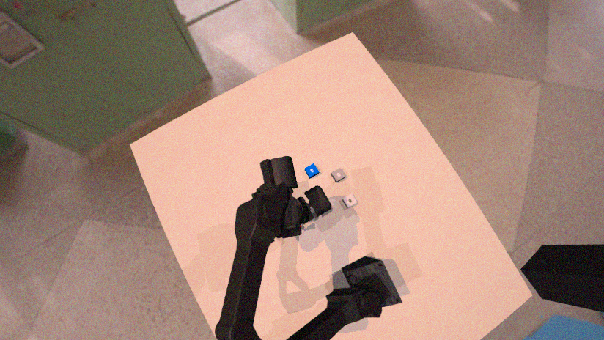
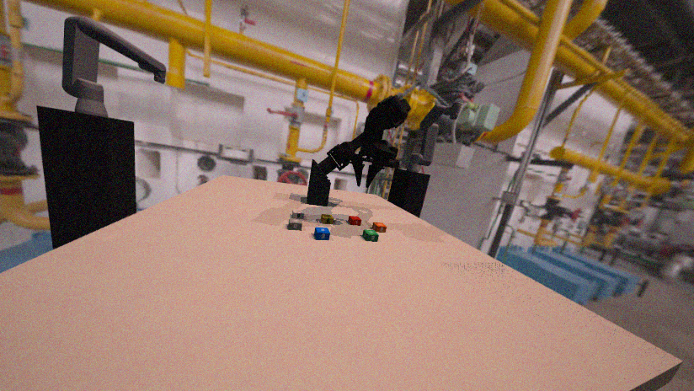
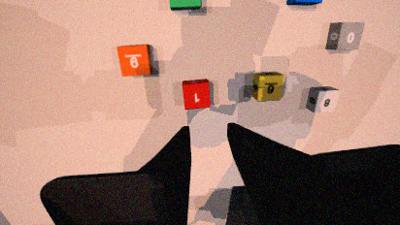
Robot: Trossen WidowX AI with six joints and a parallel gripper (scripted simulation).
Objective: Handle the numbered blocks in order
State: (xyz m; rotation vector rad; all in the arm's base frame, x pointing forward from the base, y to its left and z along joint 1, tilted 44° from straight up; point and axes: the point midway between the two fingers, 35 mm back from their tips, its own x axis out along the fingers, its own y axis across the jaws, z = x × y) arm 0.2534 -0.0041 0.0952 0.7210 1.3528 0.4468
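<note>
Now: gripper tip 110 mm above the green block and 100 mm short of it. Also, from my gripper tip: orange block 110 mm below, 60 mm to the left, 40 mm ahead; then yellow block 110 mm below, 90 mm to the right, 20 mm behind; then red block 110 mm below, 10 mm behind.
</note>
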